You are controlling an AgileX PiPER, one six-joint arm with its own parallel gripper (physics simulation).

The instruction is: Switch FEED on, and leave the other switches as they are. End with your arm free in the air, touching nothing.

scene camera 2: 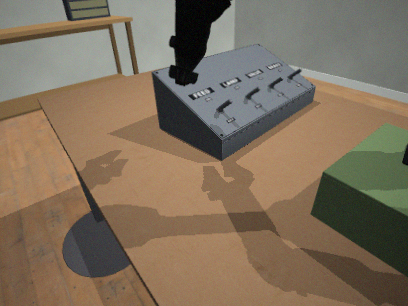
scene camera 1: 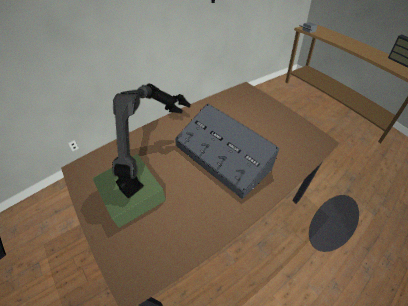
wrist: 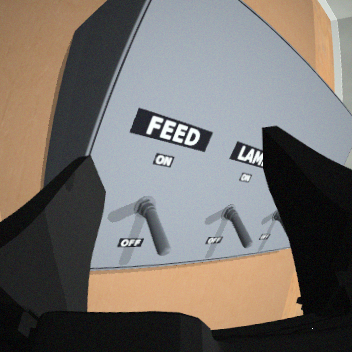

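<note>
The grey sloped switch box [scene camera 1: 240, 131] [scene camera 2: 186, 116] [wrist: 190, 65] stands on the table. The FEED switch [scene camera 1: 189, 137] [scene camera 2: 224, 108] [wrist: 157, 231] has its lever down toward OFF. The LAMP switch [scene camera 1: 204, 147] [scene camera 2: 251, 95] [wrist: 239, 229], VALVE switch [scene camera 1: 222, 161] [scene camera 2: 275, 86] and BRAKE switch [scene camera 1: 240, 174] [scene camera 2: 295, 76] also point down to OFF. My gripper [scene camera 1: 185, 108] [scene camera 2: 184, 78] [wrist: 177, 161] is open and empty, in the air above the FEED end of the box. In the wrist view the FEED lever shows between the fingers, beyond them; the right finger hides part of the LAMP label and the switches beyond.
The arm stands on a green block [scene camera 1: 145, 200] [scene camera 2: 360, 210] on the brown table [scene camera 1: 200, 230] [scene camera 2: 175, 260]. A wooden side table [scene camera 1: 350, 48] [scene camera 2: 55, 31] stands by the wall. A dark round disc [scene camera 1: 334, 223] [scene camera 2: 92, 250] lies at floor level beside the table.
</note>
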